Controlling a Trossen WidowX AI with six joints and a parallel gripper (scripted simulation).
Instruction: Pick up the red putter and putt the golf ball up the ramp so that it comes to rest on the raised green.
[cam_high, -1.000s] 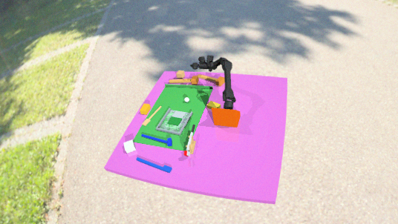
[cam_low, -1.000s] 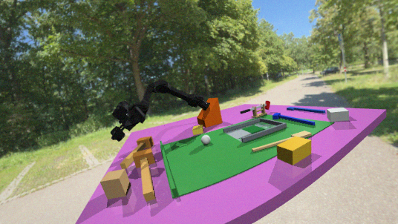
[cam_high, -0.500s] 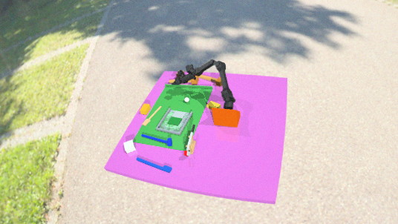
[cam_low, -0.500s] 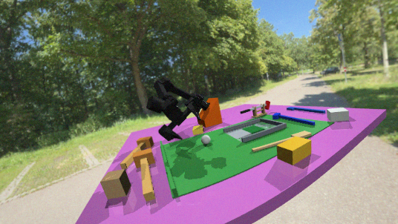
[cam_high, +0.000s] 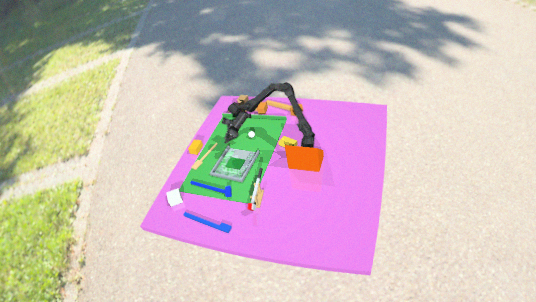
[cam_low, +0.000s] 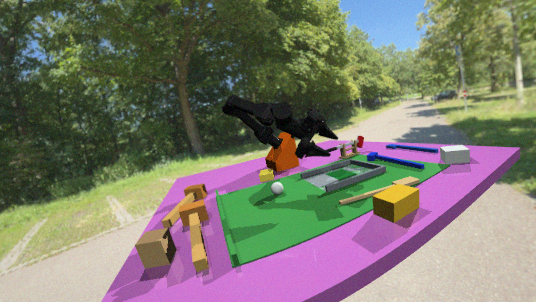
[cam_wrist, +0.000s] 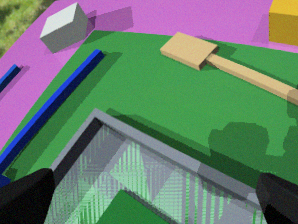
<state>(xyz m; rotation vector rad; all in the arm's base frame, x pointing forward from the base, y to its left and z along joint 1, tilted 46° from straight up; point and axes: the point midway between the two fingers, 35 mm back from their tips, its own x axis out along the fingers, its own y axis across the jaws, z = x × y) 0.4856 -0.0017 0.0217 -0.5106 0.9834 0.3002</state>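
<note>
The wooden stand lies 30 cm to the left of my gripper tip, 28 cm behind it and 9 cm below it. The rest, counted from my gripper tip: white golf ball: 19 cm to the right, 10 cm below, 9 cm behind; then white block: 40 cm to the left, 20 cm ahead, 11 cm below.
</note>
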